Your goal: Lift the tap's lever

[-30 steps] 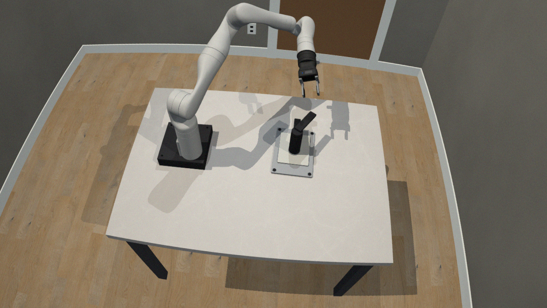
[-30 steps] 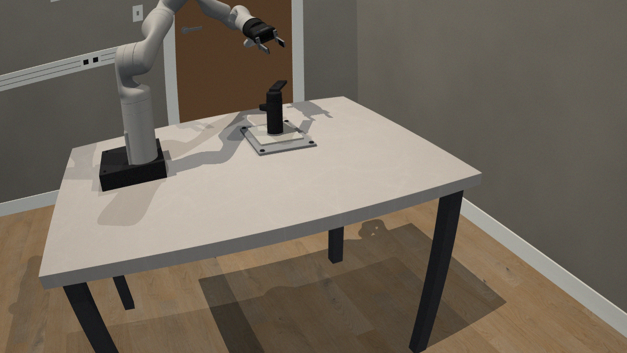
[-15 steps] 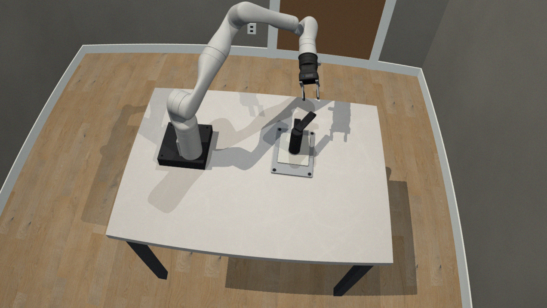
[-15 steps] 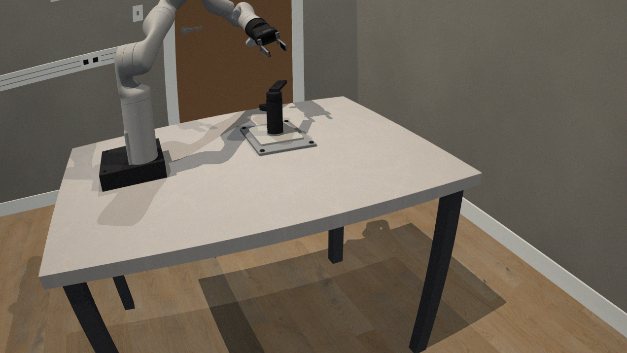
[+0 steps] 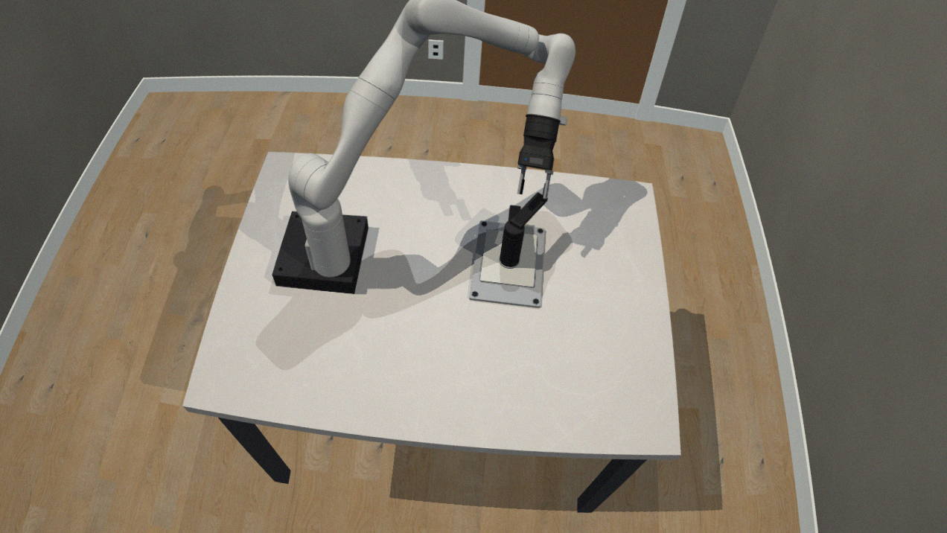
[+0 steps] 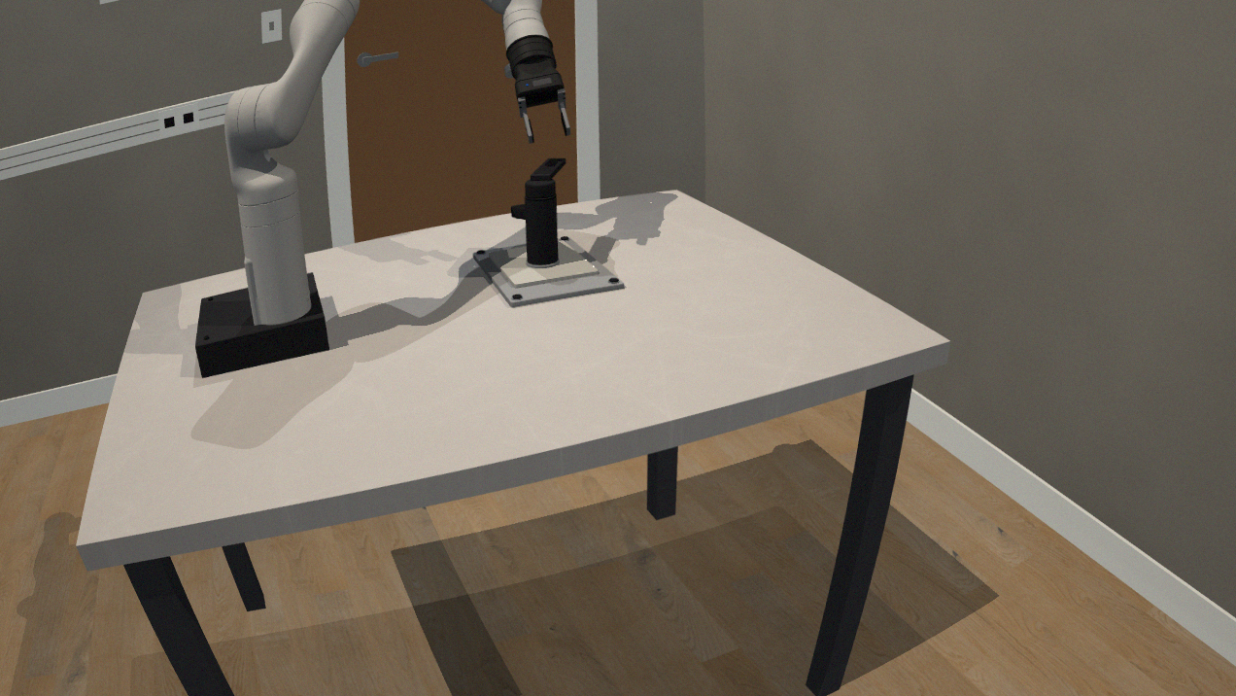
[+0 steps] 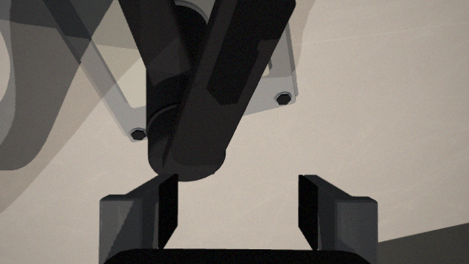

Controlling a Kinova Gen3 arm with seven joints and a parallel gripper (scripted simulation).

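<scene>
Now: hand 70 mm above the black lever. The rest, counted from my hand: baseplate: 30 mm behind, 60 mm to the right, 210 mm below.
</scene>
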